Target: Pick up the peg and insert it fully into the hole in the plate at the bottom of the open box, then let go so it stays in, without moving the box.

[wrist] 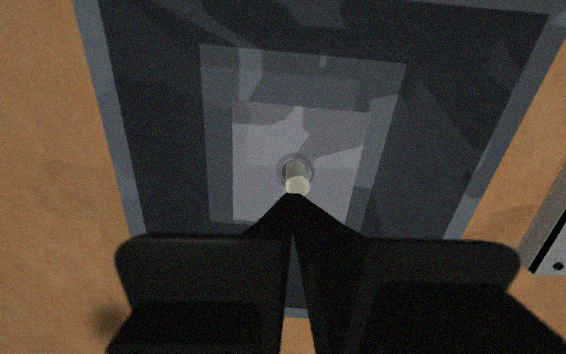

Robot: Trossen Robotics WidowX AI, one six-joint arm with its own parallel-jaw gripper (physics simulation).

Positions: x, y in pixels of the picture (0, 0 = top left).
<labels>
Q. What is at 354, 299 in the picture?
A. The gripper.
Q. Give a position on a dark blue-grey box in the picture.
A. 447, 93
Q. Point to a light grey plate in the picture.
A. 265, 136
</labels>
